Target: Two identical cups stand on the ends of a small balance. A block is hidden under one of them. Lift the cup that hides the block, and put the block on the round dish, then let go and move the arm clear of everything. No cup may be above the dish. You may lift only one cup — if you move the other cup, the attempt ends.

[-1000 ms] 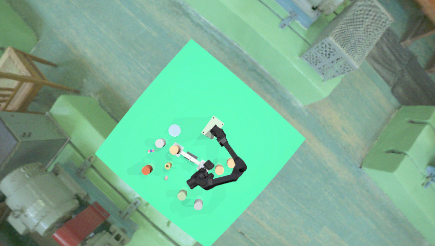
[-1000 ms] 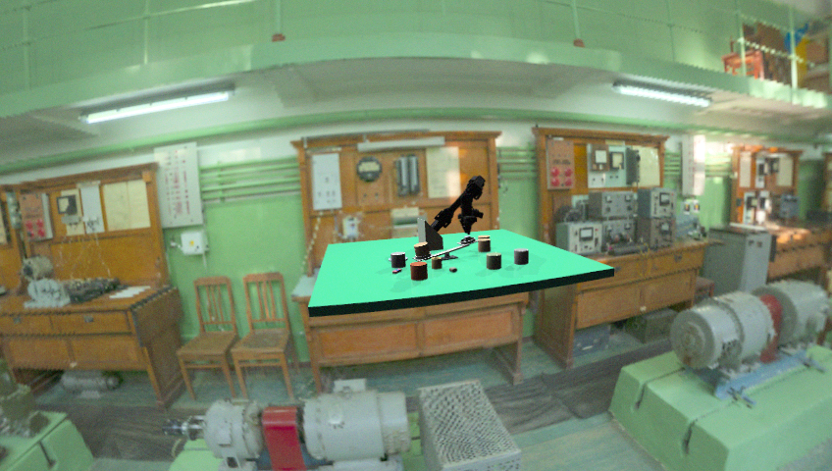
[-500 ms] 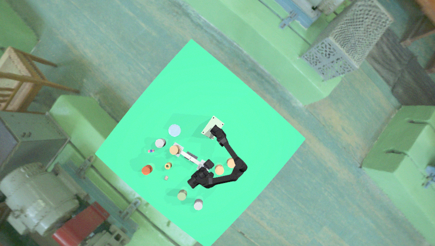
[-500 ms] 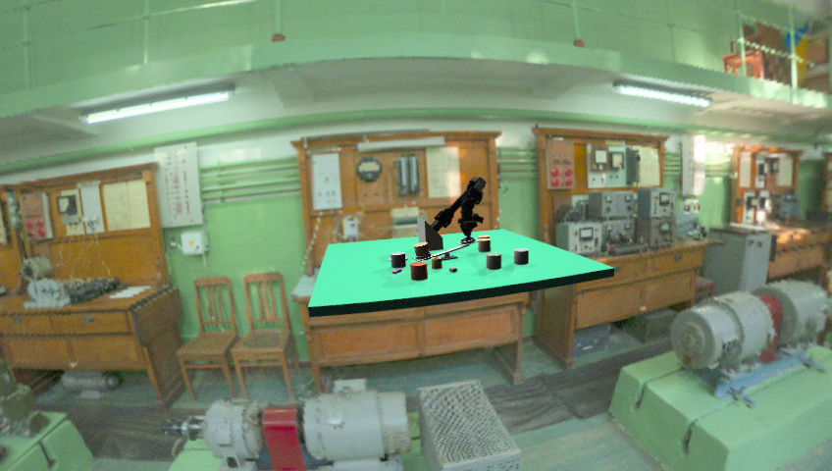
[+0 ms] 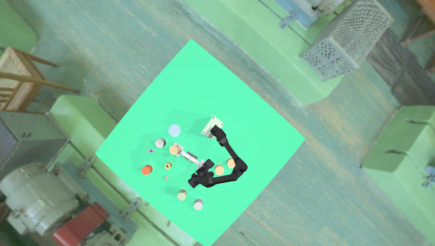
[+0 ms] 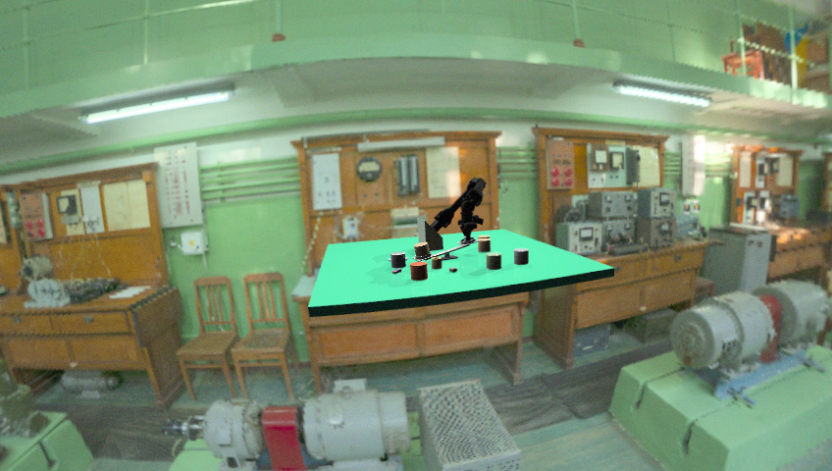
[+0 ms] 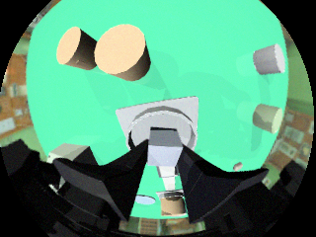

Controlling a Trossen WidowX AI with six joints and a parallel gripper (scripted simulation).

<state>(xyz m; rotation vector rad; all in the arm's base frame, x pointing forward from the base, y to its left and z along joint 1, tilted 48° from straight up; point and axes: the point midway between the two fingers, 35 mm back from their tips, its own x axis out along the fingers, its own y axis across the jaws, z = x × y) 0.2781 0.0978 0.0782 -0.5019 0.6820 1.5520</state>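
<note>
My gripper tip is 60 mm past the pale blue round dish, 360 mm to the left of it and 80 mm above it. The rest, counted from my gripper tip: pale green cylinder (320 mm ahead, 30 mm to the left, 40 mm below); grey block (10 mm above); yellow ring (190 mm ahead, 220 mm to the right, 60 mm below).
</note>
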